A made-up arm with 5 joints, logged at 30 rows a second.
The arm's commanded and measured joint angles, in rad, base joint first. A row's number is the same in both.
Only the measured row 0 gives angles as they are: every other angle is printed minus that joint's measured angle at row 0.
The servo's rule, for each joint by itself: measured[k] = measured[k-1] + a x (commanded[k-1-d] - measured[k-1]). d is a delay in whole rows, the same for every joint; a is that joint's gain. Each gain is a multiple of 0.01, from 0.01 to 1. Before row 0 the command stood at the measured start. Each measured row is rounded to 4 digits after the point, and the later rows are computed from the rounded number. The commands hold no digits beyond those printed.
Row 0, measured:
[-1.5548, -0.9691, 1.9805, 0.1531, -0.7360]
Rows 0 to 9, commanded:
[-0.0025, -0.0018, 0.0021, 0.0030, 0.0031]
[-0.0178, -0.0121, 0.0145, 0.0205, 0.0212]
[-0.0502, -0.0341, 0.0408, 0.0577, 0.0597]
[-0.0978, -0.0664, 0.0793, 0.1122, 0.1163]
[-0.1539, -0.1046, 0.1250, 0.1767, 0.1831]
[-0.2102, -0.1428, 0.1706, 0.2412, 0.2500]
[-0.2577, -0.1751, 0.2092, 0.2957, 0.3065]
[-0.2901, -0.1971, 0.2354, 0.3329, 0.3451]
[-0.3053, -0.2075, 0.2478, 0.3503, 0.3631]
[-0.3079, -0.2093, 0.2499, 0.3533, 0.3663]
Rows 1 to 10, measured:
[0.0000, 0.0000, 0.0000, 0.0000, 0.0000]
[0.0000, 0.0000, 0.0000, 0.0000, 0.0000]
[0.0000, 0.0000, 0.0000, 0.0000, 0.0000]
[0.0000, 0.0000, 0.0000, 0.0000, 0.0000]
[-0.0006, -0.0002, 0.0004, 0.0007, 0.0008]
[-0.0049, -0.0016, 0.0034, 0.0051, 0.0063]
[-0.0162, -0.0055, 0.0113, 0.0167, 0.0207]
[-0.0366, -0.0128, 0.0256, 0.0377, 0.0465]
[-0.0659, -0.0238, 0.0465, 0.0683, 0.0834]
[-0.1020, -0.0381, 0.0726, 0.1063, 0.1284]
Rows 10 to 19, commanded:
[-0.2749, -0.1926, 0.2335, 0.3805, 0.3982]
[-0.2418, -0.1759, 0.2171, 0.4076, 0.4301]
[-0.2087, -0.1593, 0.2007, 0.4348, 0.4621]
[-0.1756, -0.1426, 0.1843, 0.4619, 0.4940]
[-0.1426, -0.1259, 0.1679, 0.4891, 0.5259]
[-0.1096, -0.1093, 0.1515, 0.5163, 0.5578]
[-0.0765, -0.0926, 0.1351, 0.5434, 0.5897]
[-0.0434, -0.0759, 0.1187, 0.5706, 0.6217]
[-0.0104, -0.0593, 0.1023, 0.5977, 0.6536]
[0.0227, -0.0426, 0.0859, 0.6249, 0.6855]
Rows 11 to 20, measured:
[-0.1409, -0.0545, 0.1013, 0.1480, 0.1765]
[-0.1782, -0.0716, 0.1295, 0.1887, 0.2220]
[-0.2100, -0.0879, 0.1543, 0.2243, 0.2601]
[-0.2345, -0.1025, 0.1744, 0.2527, 0.2888]
[-0.2446, -0.1133, 0.1868, 0.2808, 0.3183]
[-0.2439, -0.1208, 0.1932, 0.3087, 0.3485]
[-0.2351, -0.1254, 0.1948, 0.3364, 0.3792]
[-0.2202, -0.1275, 0.1926, 0.3640, 0.4102]
[-0.2008, -0.1273, 0.1874, 0.3915, 0.4414]
[-0.1780, -0.1251, 0.1799, 0.4190, 0.4728]

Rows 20 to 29, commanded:
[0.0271, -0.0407, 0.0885, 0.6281, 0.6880]
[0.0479, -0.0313, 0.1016, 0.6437, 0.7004]
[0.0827, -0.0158, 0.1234, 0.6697, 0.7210]
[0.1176, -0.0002, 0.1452, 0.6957, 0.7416]
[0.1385, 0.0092, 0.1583, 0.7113, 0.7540]
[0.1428, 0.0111, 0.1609, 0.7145, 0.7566]
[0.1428, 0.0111, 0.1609, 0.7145, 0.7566]
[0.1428, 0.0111, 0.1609, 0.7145, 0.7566]
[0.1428, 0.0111, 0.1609, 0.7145, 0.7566]
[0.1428, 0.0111, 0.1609, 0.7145, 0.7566]
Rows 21 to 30, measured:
[-0.1526, -0.1212, 0.1705, 0.4464, 0.5044]
[-0.1253, -0.1158, 0.1596, 0.4737, 0.5361]
[-0.0966, -0.1090, 0.1476, 0.5010, 0.5678]
[-0.0668, -0.1010, 0.1346, 0.5283, 0.5996]
[-0.0433, -0.0938, 0.1249, 0.5503, 0.6235]
[-0.0205, -0.0863, 0.1200, 0.5708, 0.6443]
[0.0053, -0.0778, 0.1207, 0.5926, 0.6650]
[0.0334, -0.0685, 0.1258, 0.6153, 0.6857]
[0.0597, -0.0592, 0.1326, 0.6364, 0.7041]
[0.0805, -0.0508, 0.1385, 0.6536, 0.7183]

